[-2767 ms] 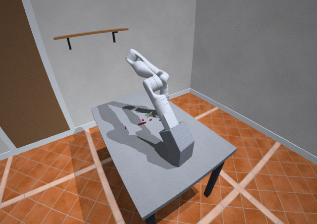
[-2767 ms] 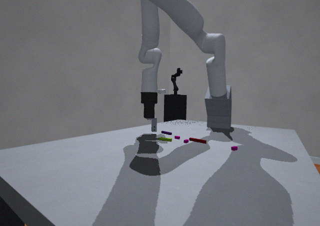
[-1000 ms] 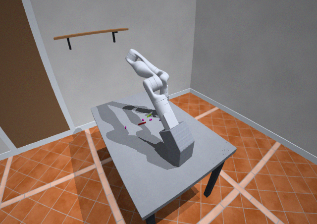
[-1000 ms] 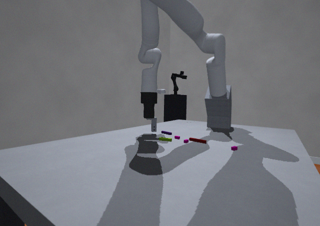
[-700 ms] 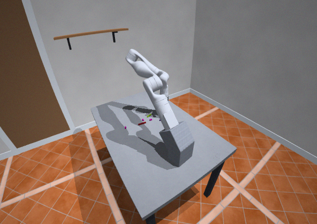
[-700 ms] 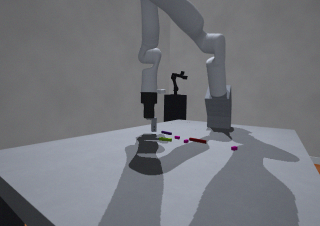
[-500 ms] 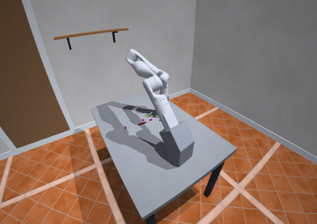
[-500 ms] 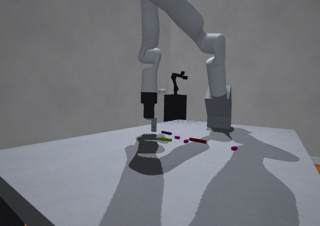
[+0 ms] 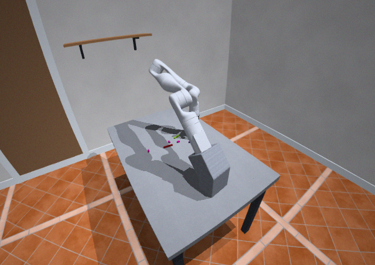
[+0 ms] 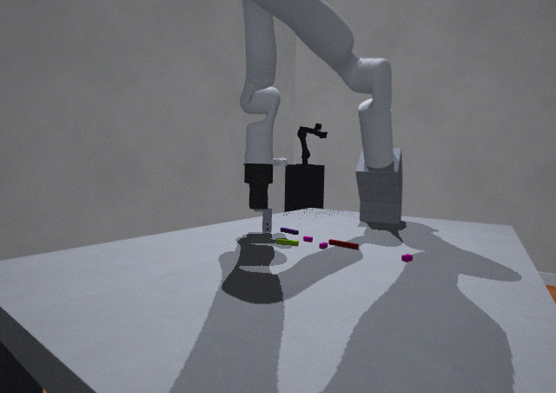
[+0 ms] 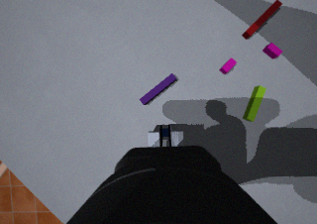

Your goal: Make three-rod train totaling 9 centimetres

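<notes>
My gripper is now 1 cm above the blue rod. From my hand the other things lie so: purple rod: 5 cm behind, 3 cm to the left, 2 cm below; lime rod: 5 cm ahead, 12 cm to the left, 2 cm below; red rod: 4 cm behind, 22 cm to the left, 2 cm below.
</notes>
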